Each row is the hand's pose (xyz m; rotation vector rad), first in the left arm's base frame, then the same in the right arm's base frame.
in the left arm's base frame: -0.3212 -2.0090 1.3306 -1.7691 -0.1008 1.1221
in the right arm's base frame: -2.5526 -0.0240 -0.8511 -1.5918 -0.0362 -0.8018
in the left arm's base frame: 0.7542 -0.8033 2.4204 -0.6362 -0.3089 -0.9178
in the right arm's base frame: -3.0131 0.1222 1.0368 0.2302 -0.9571 -2.3301
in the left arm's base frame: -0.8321 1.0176 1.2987 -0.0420 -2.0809 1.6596
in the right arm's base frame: -1.0045 1.8700 1.0032 -2.1132 -2.1878 0.5366
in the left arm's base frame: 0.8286 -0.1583 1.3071 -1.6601 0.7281 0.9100
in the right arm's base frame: -1.7391 -0.0203 1.1703 -0.9727 0.4076 -0.7556
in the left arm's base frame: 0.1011 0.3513 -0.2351 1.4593 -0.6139 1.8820
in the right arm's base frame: -0.0836 0.2466 0.5743 -0.2660 -1.8282 1.5328
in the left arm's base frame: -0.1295 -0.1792 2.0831 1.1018 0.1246 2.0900
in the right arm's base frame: -2.3338 1.0064 0.8346 -0.2275 -1.1483 1.3934
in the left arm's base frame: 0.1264 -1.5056 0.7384 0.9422 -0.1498 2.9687
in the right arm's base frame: -1.8350 -0.3420 -0.4169 -0.8983 -0.7909 1.9855
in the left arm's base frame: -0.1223 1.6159 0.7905 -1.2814 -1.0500 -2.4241
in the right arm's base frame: -0.3383 1.4229 1.6934 -0.0372 -0.0700 2.1621
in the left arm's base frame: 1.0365 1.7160 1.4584 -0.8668 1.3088 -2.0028
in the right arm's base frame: -0.9781 0.8013 2.6950 1.3894 1.2028 -2.1674
